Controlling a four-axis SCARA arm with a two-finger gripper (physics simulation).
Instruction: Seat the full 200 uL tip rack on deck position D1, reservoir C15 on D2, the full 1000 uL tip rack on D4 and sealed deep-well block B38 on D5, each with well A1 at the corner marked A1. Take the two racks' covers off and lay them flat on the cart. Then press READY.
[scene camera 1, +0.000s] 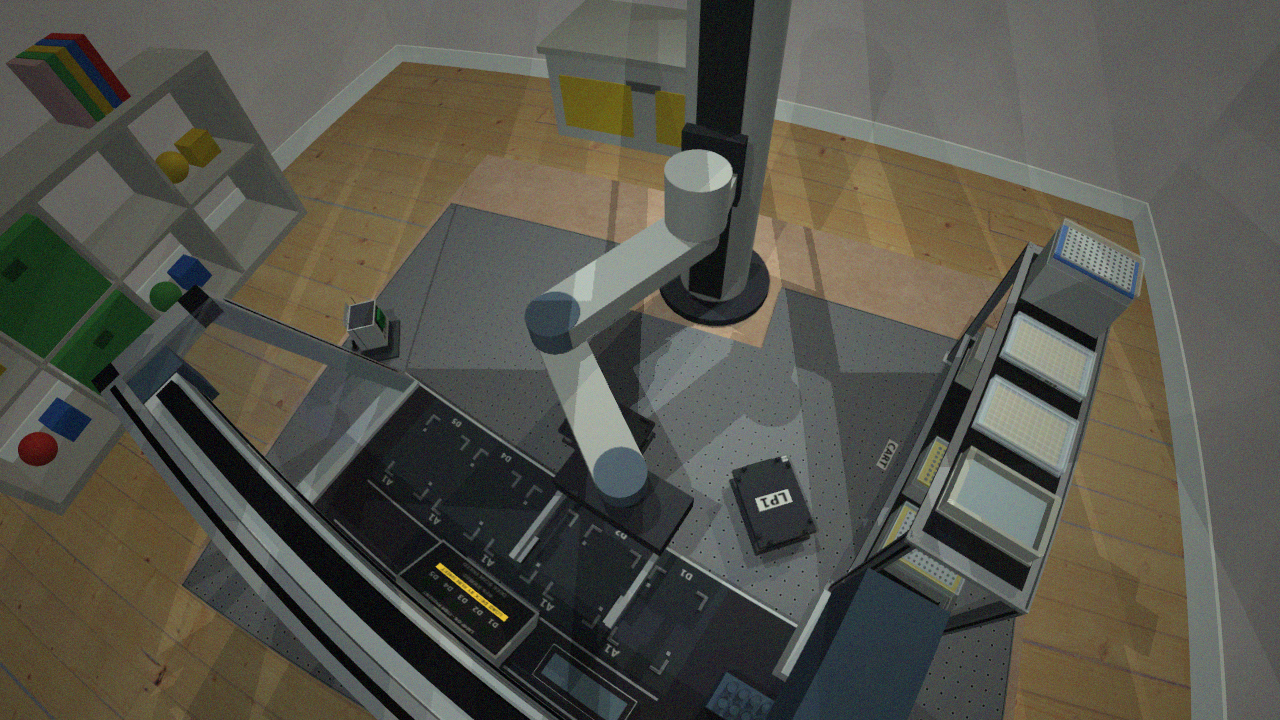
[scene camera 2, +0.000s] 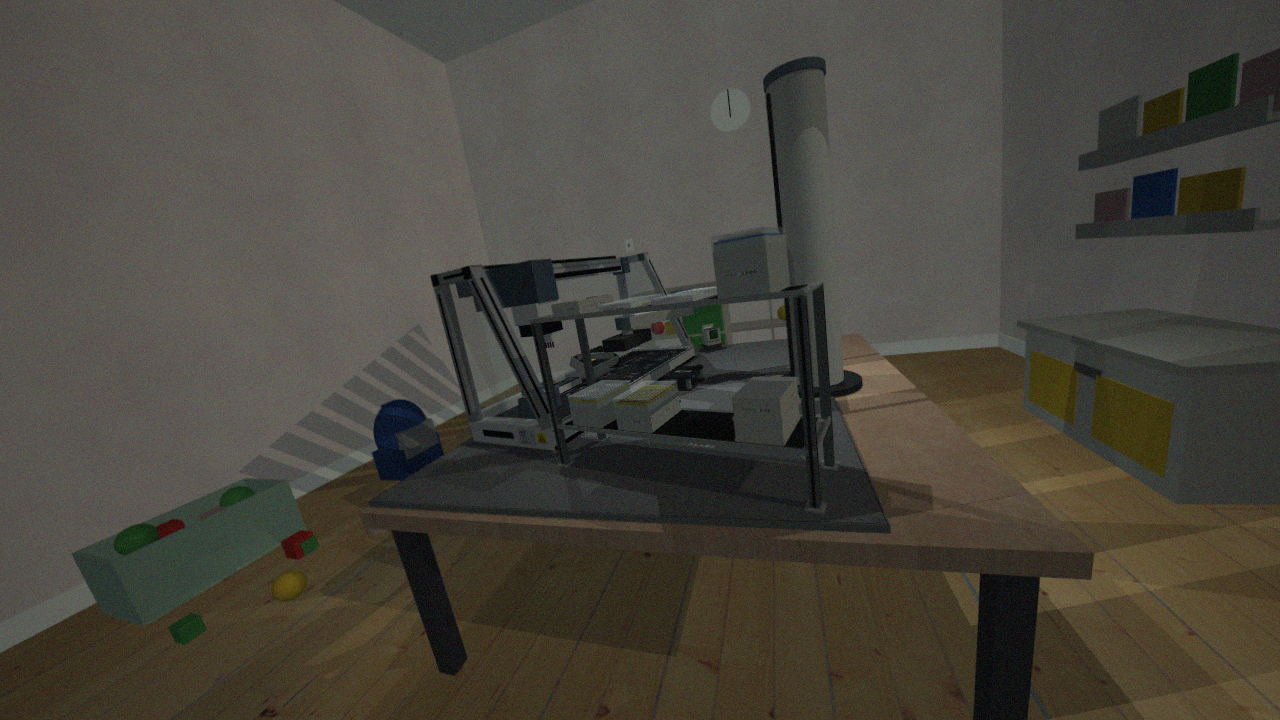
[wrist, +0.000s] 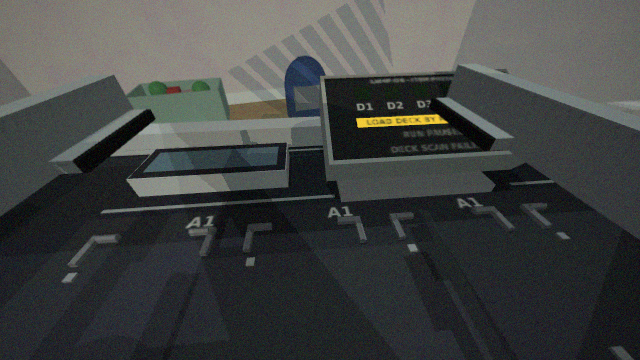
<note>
My gripper (scene camera 2: 592, 350) holds nothing. I also see a reservoir (scene camera 1: 997, 504).
My gripper is seen too in the wrist view (wrist: 295, 92). The wrist view misses the reservoir: it is out of frame.
</note>
